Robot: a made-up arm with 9 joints. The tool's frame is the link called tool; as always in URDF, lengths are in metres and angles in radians.
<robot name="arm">
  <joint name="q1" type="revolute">
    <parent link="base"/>
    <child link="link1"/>
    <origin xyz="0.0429 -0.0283 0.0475" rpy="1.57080 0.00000 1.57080"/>
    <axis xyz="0 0 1"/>
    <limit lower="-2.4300" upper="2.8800"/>
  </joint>
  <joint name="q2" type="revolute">
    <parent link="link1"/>
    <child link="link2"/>
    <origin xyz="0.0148 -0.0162 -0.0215" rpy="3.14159 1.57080 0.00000"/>
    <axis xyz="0 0 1"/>
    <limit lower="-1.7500" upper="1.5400"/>
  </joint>
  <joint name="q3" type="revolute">
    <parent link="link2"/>
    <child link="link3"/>
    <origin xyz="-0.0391 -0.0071 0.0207" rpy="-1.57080 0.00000 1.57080"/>
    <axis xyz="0 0 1"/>
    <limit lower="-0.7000" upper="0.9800"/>
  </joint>
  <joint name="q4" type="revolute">
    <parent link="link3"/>
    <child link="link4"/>
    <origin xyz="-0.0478 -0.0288 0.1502" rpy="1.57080 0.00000 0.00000"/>
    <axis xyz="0 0 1"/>
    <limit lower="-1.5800" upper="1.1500"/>
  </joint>
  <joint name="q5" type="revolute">
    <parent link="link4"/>
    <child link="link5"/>
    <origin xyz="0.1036 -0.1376 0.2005" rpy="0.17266 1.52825 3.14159"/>
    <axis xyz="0 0 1"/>
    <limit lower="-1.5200" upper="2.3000"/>
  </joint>
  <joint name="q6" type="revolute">
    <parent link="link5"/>
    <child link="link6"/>
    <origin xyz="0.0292 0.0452 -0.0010" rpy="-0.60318 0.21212 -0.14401"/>
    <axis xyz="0 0 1"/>
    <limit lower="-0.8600" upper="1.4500"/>
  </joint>
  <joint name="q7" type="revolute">
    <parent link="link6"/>
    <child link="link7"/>
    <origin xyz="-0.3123 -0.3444 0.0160" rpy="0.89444 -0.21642 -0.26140"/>
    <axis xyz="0 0 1"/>
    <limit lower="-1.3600" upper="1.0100"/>
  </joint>
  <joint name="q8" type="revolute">
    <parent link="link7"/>
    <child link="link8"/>
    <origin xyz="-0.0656 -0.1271 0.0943" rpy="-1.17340 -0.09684 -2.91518"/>
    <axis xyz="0 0 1"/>
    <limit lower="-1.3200" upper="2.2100"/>
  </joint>
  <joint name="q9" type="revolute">
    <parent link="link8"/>
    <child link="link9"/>
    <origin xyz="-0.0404 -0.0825 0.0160" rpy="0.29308 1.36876 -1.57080"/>
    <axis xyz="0 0 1"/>
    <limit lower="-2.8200" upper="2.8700"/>
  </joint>
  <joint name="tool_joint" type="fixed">
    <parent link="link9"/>
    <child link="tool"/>
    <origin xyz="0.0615 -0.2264 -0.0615" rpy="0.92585 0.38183 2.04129"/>
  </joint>
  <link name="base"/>
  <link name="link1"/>
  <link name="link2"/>
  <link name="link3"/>
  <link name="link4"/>
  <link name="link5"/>
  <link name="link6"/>
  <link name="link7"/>
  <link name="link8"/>
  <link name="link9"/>
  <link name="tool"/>
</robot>
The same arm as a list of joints. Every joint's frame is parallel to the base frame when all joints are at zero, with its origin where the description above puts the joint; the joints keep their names.
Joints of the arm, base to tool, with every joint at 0 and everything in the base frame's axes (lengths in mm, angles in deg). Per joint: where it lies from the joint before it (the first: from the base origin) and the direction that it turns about. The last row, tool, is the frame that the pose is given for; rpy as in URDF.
q1: axis +x xyz 42.9 -28.3 47.5
q2: axis -y xyz -21.5 14.8 -16.2
q3: axis +x xyz 39.1 -20.7 7.1
q4: axis -y xyz 150.2 -28.8 47.8
q5: axis 0.171807 -0.041902 0.984239 xyz -137.6 -200.5 -103.6
q6: axis -0.390218 0.21511 0.895242 xyz -44.7 28.9 8
q7: axis 0.385204 -0.204402 0.89991 xyz 277 -307.4 212.5
q8: axis +x xyz 133.5 -104.7 23.9
q9: axis 0.192109 0.176108 0.965443 xyz 16 30.4 86.7
tool: xyz -85.2 210.5 -85.2 rpy 37.6 17.74 -65.93
Joint limits (deg, base to tool): -139.23..165.01 -100.27..88.24 -40.11..56.15 -90.53..65.89 -87.09..131.78 -49.27..83.08 -77.92..57.87 -75.63..126.62 -161.57..164.44

